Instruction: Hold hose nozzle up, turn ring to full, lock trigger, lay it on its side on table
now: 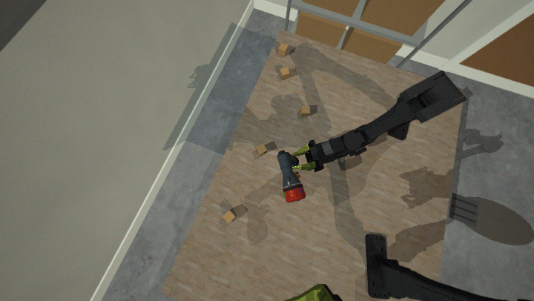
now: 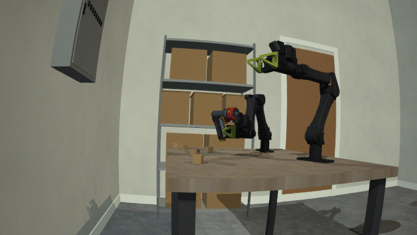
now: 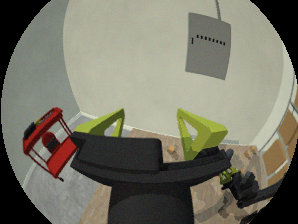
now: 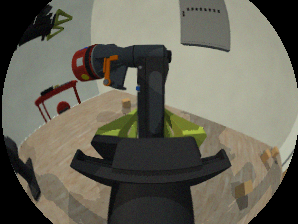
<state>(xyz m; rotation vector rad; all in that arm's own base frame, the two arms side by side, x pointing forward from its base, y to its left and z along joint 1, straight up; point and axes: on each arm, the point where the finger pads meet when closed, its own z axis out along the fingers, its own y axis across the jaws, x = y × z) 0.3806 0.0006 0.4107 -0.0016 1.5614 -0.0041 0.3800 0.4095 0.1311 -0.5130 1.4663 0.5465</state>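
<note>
Now: left hand 2 cm short of the red spray ring, 22 cm to the left of it and 20 cm above it.
</note>
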